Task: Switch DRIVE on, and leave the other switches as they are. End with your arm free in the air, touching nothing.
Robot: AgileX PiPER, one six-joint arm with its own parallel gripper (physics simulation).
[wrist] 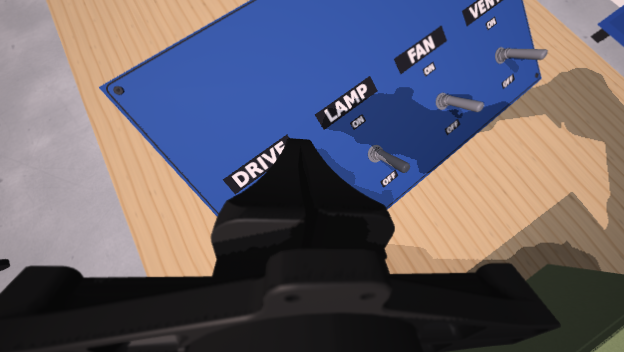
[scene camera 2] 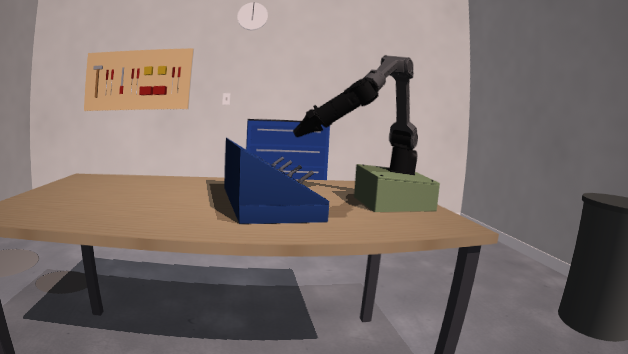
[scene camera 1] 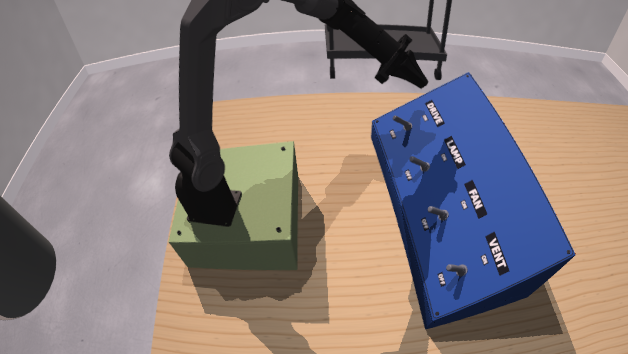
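A blue sloped switch panel (scene camera 1: 505, 165) (scene camera 2: 270, 192) (wrist: 200, 100) stands on the table. The DRIVE switch (scene camera 1: 402, 123) leans toward its OFF mark in scene camera 1; in the wrist view my gripper hides it. The LAMP switch (scene camera 1: 419, 163) (wrist: 391, 160), FAN switch (scene camera 1: 437, 212) (wrist: 461, 102) and VENT switch (scene camera 1: 456, 269) (wrist: 522, 53) also lean to OFF. My gripper (scene camera 1: 424, 84) (scene camera 2: 298, 133) (wrist: 297, 153) is shut and empty. It hangs in the air above the DRIVE end of the panel, apart from the levers, and covers part of the DRIVE label (wrist: 257, 167) in the wrist view.
The arm stands on a green box (scene camera 1: 265, 200) (scene camera 2: 405, 195) on the wooden table (scene camera 1: 360, 300) (scene camera 2: 150, 220). A dark cart (scene camera 1: 385, 55), a blue drawer cabinet (scene camera 2: 288, 140) and a dark bin (scene camera 1: 22, 265) (scene camera 2: 600, 270) stand beyond the table.
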